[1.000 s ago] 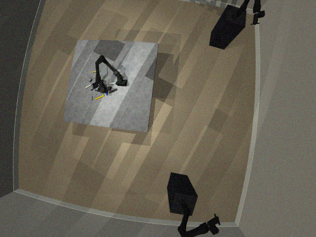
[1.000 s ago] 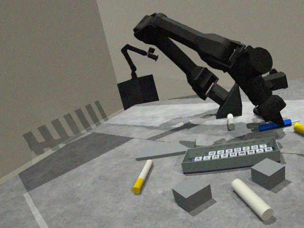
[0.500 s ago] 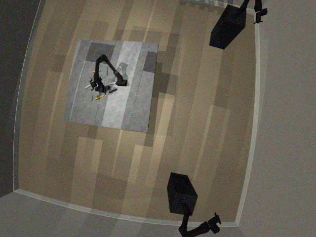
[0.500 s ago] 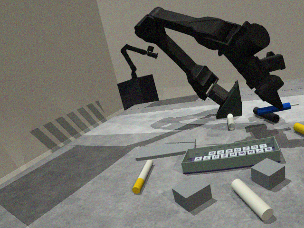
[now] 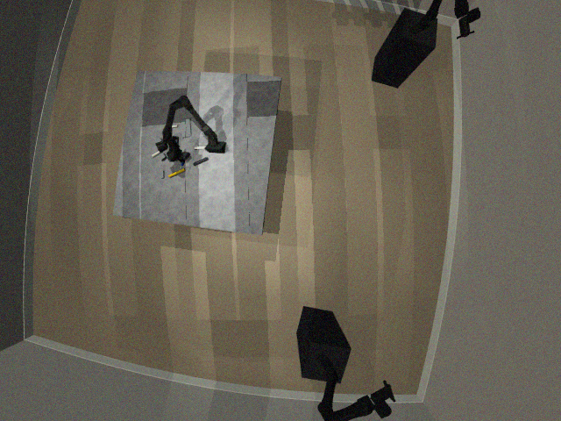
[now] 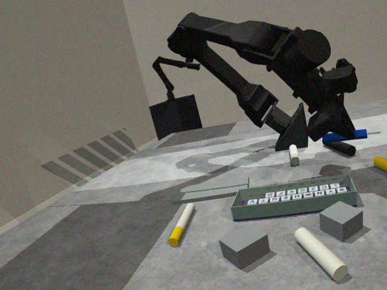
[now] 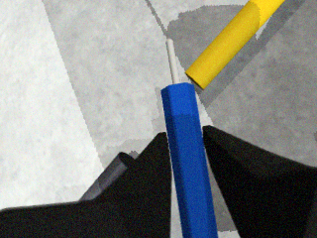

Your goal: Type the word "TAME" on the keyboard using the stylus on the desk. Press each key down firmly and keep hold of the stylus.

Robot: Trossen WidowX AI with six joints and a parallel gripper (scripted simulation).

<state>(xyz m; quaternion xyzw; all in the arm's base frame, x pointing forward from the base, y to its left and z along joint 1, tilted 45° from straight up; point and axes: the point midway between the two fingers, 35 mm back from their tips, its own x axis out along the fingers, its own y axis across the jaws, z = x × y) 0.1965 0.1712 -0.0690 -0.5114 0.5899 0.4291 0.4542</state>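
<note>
Right now my gripper tip is 1 cm to the right of the blue stylus. Also, from my gripper tip: thin grey tip 5 cm to the left; dark cylinder 11 cm behind, 4 cm to the right, 5 cm below; yellow cylinder 6 cm ahead, 8 cm to the left, 6 cm below.
</note>
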